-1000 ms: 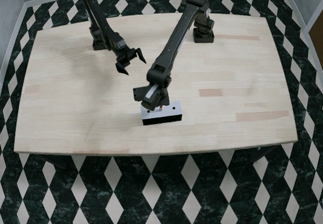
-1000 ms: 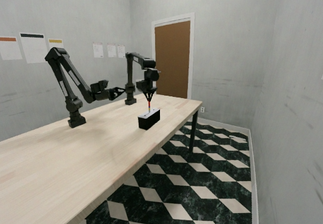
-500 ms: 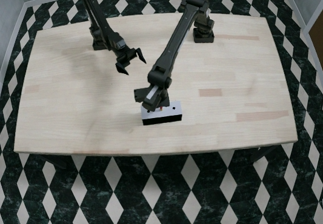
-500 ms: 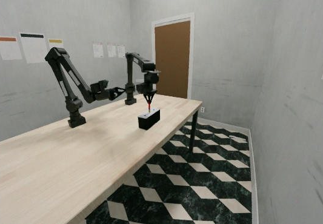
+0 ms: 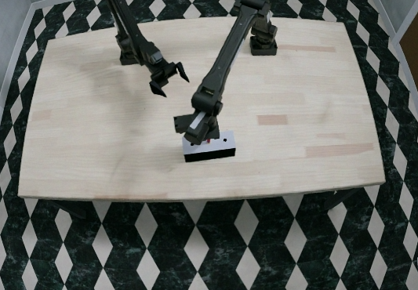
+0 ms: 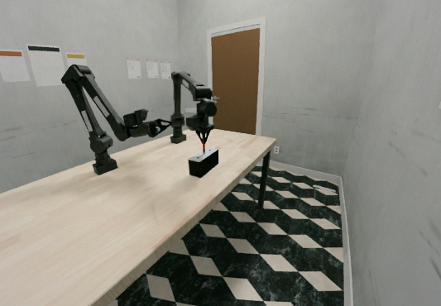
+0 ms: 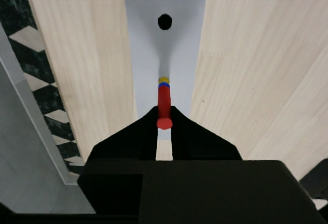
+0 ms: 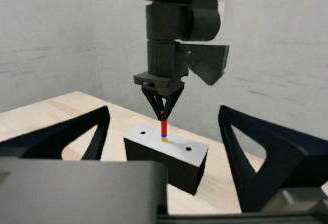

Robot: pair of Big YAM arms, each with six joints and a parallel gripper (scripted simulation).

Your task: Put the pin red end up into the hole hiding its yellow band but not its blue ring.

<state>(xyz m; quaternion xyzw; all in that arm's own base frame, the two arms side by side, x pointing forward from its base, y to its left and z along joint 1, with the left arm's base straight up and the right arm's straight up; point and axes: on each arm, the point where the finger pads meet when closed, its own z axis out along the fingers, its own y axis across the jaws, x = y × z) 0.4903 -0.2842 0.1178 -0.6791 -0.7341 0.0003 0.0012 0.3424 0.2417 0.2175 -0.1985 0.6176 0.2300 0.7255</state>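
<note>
Now: left hand 11 cm above the block. Round my left hand: pin (4 cm below).
</note>
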